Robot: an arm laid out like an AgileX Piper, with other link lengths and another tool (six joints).
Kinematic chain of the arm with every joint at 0, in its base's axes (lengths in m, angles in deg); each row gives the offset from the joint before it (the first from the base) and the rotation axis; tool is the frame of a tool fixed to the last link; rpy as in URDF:
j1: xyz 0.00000 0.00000 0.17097 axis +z
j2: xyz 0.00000 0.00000 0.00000 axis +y
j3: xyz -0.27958 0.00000 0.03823 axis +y
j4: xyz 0.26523 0.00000 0.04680 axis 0.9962 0 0.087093
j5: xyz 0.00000 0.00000 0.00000 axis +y
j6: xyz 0.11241 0.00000 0.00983 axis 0.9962 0 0.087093
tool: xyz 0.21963 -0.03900 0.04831 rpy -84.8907 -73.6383 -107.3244
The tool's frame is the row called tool.
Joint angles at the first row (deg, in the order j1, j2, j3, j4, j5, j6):
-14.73, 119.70, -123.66, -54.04, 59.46, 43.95
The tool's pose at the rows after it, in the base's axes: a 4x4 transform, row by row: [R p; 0 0 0 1], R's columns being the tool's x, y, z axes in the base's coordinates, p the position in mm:
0.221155, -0.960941, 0.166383, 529.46; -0.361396, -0.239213, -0.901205, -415.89; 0.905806, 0.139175, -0.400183, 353.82; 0, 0, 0, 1
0.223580, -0.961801, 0.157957, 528.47; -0.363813, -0.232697, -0.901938, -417.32; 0.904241, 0.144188, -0.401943, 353.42; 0, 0, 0, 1
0.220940, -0.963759, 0.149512, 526.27; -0.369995, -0.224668, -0.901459, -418.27; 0.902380, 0.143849, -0.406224, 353.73; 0, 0, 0, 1
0.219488, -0.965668, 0.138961, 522.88; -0.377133, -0.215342, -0.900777, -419.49; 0.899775, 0.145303, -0.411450, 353.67; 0, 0, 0, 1
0.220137, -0.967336, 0.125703, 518.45; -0.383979, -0.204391, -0.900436, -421.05; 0.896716, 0.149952, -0.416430, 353.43; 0, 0, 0, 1
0.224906, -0.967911, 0.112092, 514.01; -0.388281, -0.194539, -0.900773, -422.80; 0.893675, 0.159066, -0.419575, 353.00; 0, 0, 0, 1
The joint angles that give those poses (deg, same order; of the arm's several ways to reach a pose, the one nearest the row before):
-14.89, 120.52, -124.85, -54.00, 59.99, 43.14
-14.93, 121.16, -126.03, -53.81, 60.77, 42.58
-14.97, 121.58, -127.12, -53.47, 61.65, 42.20
-15.06, 121.86, -128.01, -53.13, 62.59, 41.81
-15.18, 122.09, -128.79, -52.88, 63.63, 41.37
-15.31, 122.27, -129.36, -52.76, 64.57, 40.82

